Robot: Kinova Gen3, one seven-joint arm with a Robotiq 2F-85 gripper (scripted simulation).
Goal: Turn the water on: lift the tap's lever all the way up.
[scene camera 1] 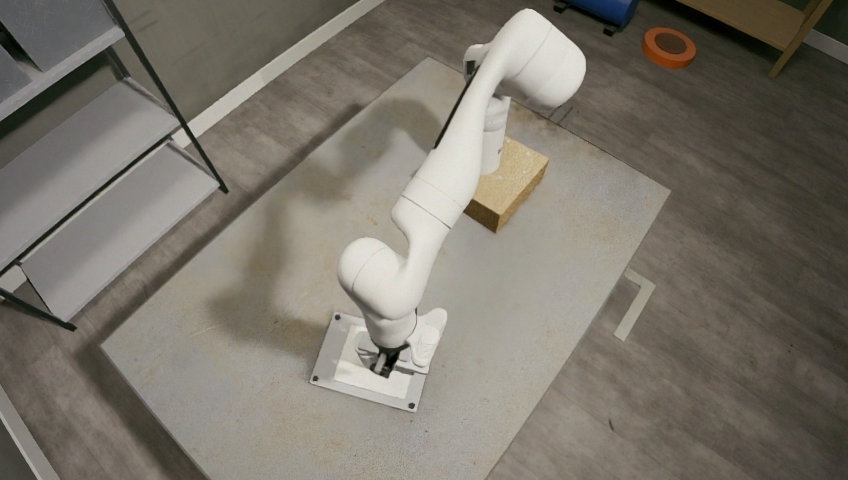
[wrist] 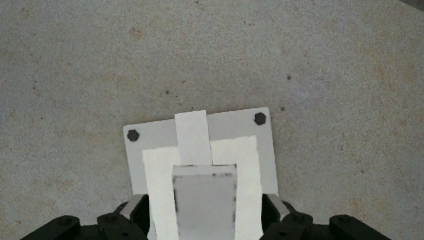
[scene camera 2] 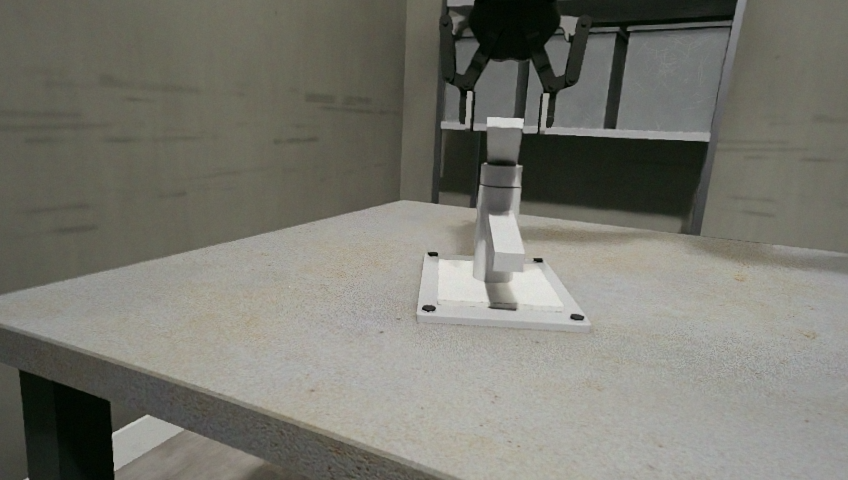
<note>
I see my gripper (scene camera 2: 504,132) and a white tap (scene camera 2: 506,283).
My gripper also shows in scene camera 1 (scene camera 1: 398,350) and in the wrist view (wrist: 205,211). The white tap is seen too in scene camera 1 (scene camera 1: 353,369) and in the wrist view (wrist: 195,148).
</note>
